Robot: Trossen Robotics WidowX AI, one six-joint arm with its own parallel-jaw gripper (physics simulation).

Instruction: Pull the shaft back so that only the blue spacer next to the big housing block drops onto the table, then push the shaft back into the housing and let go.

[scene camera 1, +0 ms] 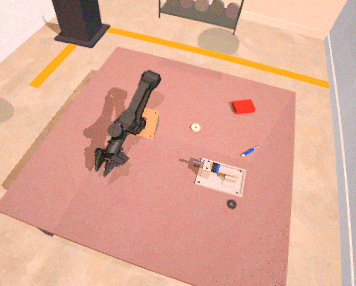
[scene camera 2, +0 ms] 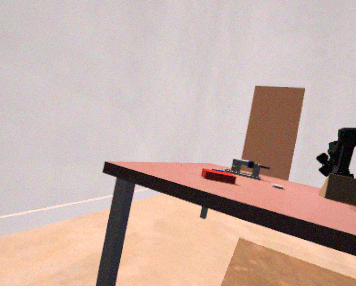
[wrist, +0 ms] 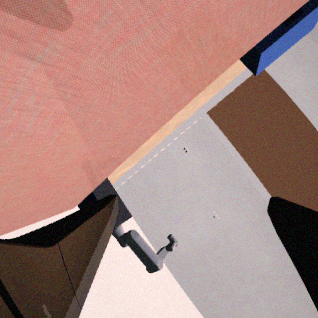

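Pixels of known places: gripper, between the fingertips: [scene camera 1: 99, 174] [wrist: 193, 203]; arm's base, origin of its link: [scene camera 1: 139, 122] [scene camera 2: 344, 189].
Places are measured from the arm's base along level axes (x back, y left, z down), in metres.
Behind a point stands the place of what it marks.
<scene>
My gripper [scene camera 1: 102, 172] {x 0.033, y -0.383, z -0.081 m} [wrist: 193, 203] {x 0.033, y -0.383, z -0.081 m} is open and empty, above the left part of the table and well apart from the fixture. The fixture's pale base plate [scene camera 1: 214, 188] lies on the right part of the table. The shaft [scene camera 1: 197, 162] {x -0.352, y -0.164, z -0.029 m} [scene camera 2: 264, 167] {x -0.360, y -0.154, z -0.021 m} sticks out horizontally from the fixture's side facing the arm. A blue spacer [scene camera 1: 216, 168] {x -0.444, y -0.175, z -0.040 m} sits on the shaft line beside dark parts, between the end support and the big housing block [scene camera 2: 236, 164]. The spacers' exact order and the shaft's depth in the housing are too small to tell. The fixture does not show in the wrist view.
A white ring [scene camera 1: 195, 127] {x -0.291, y 0.089, z 0.042 m} [scene camera 2: 278, 186] {x -0.290, y 0.126, z 0.047 m} lies between arm and fixture. A dark ring [scene camera 1: 231, 204] {x -0.558, y -0.292, z 0.052 m} lies just in front of the base plate. A blue pen-like tool [scene camera 1: 248, 151] {x -0.598, y 0.031, z 0.043 m} and a red box [scene camera 1: 243, 106] {x -0.529, y 0.336, z 0.027 m} [scene camera 2: 219, 176] {x -0.518, y 0.387, z 0.038 m} lie behind the fixture.
</scene>
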